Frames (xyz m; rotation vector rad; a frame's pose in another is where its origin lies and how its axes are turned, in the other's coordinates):
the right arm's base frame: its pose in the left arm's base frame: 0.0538 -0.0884 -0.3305 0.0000 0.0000 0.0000
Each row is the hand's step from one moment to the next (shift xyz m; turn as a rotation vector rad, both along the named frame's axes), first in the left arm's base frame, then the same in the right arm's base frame.
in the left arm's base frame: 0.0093 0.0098 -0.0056 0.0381 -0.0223 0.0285
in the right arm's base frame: 0.0093 0.0098 -0.0056 0.0381 -0.0223 0.0285
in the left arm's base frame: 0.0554 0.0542 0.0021 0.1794 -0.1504 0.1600
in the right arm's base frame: 0.0554 0.0542 0.0021 0.1794 -0.1504 0.1600
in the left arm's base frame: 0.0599 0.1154 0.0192 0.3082 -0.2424 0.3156
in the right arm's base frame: 0.0599 0.1154 0.0192 0.3082 -0.2424 0.3156
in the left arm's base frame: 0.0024 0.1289 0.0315 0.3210 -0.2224 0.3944
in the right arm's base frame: 0.0024 0.1289 0.0315 0.3210 -0.2224 0.3944
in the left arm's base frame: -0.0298 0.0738 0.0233 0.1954 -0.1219 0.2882
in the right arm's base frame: -0.0298 0.0738 0.0233 0.1954 -0.1219 0.2882
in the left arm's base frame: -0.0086 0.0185 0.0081 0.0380 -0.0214 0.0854
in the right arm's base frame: -0.0086 0.0185 0.0081 0.0380 -0.0214 0.0854
